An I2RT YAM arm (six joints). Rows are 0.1 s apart.
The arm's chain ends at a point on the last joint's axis. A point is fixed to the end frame.
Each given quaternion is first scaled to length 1.
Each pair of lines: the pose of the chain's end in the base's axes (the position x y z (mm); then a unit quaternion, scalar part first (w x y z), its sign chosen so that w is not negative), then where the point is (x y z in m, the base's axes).
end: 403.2 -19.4 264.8 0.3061 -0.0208 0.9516 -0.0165
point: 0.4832 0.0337 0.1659
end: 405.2 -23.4 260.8 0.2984 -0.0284 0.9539 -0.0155
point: 0.4828 0.0305 0.1604
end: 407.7 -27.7 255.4 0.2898 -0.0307 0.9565 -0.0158
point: 0.4832 0.0263 0.1535
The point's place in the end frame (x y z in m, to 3 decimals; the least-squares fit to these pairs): -0.010 0.055 0.126
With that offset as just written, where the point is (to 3 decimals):
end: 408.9 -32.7 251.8 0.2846 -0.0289 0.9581 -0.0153
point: 0.484 0.021 0.149
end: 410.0 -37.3 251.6 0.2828 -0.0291 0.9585 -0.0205
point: 0.484 0.015 0.148
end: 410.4 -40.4 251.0 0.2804 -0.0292 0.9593 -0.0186
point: 0.484 0.013 0.147
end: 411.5 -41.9 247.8 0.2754 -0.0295 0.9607 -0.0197
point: 0.484 0.011 0.143
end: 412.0 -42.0 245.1 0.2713 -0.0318 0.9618 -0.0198
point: 0.484 0.011 0.140
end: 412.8 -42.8 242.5 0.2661 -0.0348 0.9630 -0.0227
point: 0.483 0.010 0.136
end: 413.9 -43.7 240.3 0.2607 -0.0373 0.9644 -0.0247
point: 0.483 0.008 0.133
